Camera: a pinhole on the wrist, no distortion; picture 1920 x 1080 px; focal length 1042.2 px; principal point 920.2 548.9 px. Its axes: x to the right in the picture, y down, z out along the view. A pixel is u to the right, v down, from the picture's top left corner.
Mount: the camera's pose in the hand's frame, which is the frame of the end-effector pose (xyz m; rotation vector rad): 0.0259 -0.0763 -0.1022 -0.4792 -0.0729 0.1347
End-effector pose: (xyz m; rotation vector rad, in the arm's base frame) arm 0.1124 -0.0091 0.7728 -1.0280 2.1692 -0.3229
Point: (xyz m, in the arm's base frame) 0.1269 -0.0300 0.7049
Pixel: 1126.9 553.9
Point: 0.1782 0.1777 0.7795
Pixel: 159.3 948.0
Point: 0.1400 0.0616 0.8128
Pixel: 211.1 881.1
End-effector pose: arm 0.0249 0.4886 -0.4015 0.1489 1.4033 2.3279
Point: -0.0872 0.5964 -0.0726
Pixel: 1263.1 915.6
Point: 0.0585 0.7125 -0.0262
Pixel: 1014.6 629.6
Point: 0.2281 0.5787 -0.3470
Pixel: 270.4 240.3
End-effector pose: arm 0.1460 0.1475 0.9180 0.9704 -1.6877 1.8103
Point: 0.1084 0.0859 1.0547
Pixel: 1818.7 69.5
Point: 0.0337 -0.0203 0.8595
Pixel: 1124.5 796.2
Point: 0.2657 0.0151 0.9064
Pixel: 560.2 120.7
